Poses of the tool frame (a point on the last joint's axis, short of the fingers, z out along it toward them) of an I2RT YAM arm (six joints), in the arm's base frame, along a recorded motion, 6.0 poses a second.
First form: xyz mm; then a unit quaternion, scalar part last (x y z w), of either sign.
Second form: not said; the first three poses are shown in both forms.
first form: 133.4 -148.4 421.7 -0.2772 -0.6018 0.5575 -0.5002
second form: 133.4 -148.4 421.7 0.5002 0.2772 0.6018 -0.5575
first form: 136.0 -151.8 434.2 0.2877 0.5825 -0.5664 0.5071
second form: 136.0 -151.8 434.2 0.5071 0.2877 0.5825 -0.5664
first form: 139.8 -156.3 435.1 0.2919 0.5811 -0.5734 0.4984
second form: 139.8 -156.3 435.1 0.4984 0.2919 0.5811 -0.5734
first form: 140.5 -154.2 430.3 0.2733 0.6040 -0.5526 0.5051
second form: 140.5 -154.2 430.3 0.5051 0.2733 0.6040 -0.5526
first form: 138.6 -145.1 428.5 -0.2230 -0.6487 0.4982 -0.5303
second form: 138.6 -145.1 428.5 0.5303 0.2230 0.6487 -0.4982
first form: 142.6 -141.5 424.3 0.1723 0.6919 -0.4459 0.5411
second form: 142.6 -141.5 424.3 0.5411 0.1723 0.6919 -0.4459
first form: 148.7 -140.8 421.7 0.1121 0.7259 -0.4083 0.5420
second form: 148.7 -140.8 421.7 0.5420 0.1121 0.7259 -0.4083
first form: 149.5 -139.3 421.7 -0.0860 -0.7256 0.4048 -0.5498
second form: 149.5 -139.3 421.7 0.5498 0.0860 0.7256 -0.4048
